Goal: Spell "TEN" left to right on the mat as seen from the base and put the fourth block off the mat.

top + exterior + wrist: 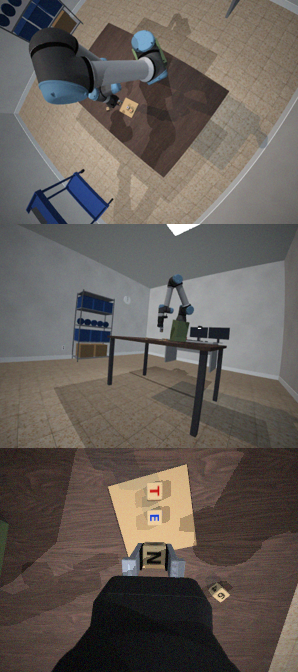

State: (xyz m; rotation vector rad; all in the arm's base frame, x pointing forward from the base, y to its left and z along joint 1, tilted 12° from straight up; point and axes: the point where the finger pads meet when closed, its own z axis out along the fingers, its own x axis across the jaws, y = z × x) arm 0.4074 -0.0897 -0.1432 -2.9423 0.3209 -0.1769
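Right now my hand is 10 mm above the N block. The rest, counted from my hand: tan mat 10 mm ahead, 40 mm to the left, 120 mm below.
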